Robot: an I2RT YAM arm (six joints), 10 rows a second.
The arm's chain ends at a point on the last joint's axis. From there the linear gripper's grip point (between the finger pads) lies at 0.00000 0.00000 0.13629 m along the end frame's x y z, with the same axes.
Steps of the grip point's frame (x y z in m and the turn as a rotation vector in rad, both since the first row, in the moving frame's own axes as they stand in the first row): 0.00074, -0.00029, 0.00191, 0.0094, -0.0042, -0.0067; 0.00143, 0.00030, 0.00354, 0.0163, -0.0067, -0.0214; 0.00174, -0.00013, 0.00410, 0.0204, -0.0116, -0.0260; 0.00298, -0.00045, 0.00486, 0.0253, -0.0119, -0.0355; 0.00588, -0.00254, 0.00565, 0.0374, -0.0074, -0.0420; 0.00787, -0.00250, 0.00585, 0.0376, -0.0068, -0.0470; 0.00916, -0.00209, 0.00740, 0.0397, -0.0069, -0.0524; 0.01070, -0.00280, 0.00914, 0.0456, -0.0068, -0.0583; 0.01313, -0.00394, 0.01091, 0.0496, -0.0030, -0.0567; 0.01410, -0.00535, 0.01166, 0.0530, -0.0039, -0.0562
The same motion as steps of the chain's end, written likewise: 0.00132, 0.00099, 0.00192, 0.0094, -0.0042, -0.0067; 0.00237, 0.00251, 0.00356, 0.0163, -0.0067, -0.0214; 0.00336, 0.00263, 0.00414, 0.0204, -0.0116, -0.0260; 0.00466, 0.00297, 0.00491, 0.0253, -0.0119, -0.0355; 0.00700, 0.00253, 0.00575, 0.0374, -0.0074, -0.0420; 0.00892, 0.00260, 0.00595, 0.0376, -0.0068, -0.0470; 0.01024, 0.00329, 0.00751, 0.0397, -0.0069, -0.0524; 0.01181, 0.00338, 0.00928, 0.0456, -0.0068, -0.0583; 0.01373, 0.00280, 0.01108, 0.0496, -0.0030, -0.0567; 0.01483, 0.00185, 0.01185, 0.0530, -0.0039, -0.0562
